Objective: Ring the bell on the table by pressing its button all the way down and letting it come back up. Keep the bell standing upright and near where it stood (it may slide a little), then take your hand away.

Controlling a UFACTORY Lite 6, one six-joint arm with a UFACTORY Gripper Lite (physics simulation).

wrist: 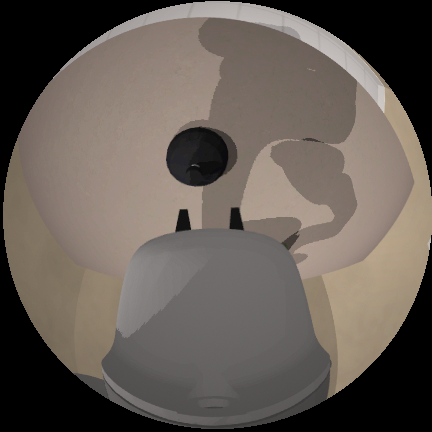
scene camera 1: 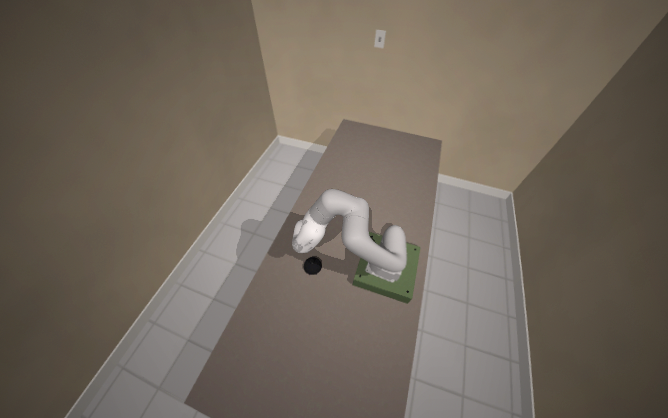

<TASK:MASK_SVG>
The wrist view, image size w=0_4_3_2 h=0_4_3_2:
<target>bell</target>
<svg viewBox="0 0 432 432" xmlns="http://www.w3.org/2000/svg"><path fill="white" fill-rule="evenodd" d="M199 126L182 130L176 134L170 141L166 151L166 165L170 174L181 183L191 186L203 186L215 181L222 175L228 160L228 150L221 136L210 129Z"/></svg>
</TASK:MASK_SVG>
